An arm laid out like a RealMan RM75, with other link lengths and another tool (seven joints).
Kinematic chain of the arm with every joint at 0, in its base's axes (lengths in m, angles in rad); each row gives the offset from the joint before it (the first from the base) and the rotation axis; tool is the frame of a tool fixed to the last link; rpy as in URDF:
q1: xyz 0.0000 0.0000 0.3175 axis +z
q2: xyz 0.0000 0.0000 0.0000 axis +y
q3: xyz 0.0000 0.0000 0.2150 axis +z
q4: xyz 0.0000 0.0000 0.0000 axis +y
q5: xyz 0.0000 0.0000 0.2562 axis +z
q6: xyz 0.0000 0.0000 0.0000 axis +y
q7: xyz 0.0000 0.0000 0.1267 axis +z
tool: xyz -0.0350 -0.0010 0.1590 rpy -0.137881 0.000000 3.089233
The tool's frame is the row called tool.
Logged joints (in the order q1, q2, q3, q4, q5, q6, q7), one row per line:
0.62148 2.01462 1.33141 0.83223 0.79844 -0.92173 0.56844
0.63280 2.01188 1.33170 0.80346 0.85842 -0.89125 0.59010
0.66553 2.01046 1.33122 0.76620 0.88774 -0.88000 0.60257
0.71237 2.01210 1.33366 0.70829 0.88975 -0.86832 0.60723
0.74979 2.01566 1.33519 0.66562 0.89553 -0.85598 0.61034
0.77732 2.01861 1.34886 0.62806 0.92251 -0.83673 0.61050
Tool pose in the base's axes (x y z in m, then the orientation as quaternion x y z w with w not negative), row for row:
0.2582 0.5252 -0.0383 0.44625 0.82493 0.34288 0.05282
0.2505 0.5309 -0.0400 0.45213 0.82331 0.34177 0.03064
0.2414 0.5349 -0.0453 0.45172 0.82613 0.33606 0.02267
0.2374 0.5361 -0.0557 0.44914 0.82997 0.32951 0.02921
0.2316 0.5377 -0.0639 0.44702 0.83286 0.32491 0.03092
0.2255 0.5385 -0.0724 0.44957 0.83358 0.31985 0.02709
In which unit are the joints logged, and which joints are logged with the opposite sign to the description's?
The joints are logged in radians. Opposite sign: q3, q4, q6, q7.
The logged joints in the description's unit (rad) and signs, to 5 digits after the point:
0.62148 2.01462 -1.33141 -0.83223 0.79844 0.92173 -0.56844
0.63280 2.01188 -1.33170 -0.80346 0.85842 0.89125 -0.59010
0.66553 2.01046 -1.33122 -0.76620 0.88774 0.88000 -0.60257
0.71237 2.01210 -1.33366 -0.70829 0.88975 0.86832 -0.60723
0.74979 2.01566 -1.33519 -0.66562 0.89553 0.85598 -0.61034
0.77732 2.01861 -1.34886 -0.62806 0.92251 0.83673 -0.61050

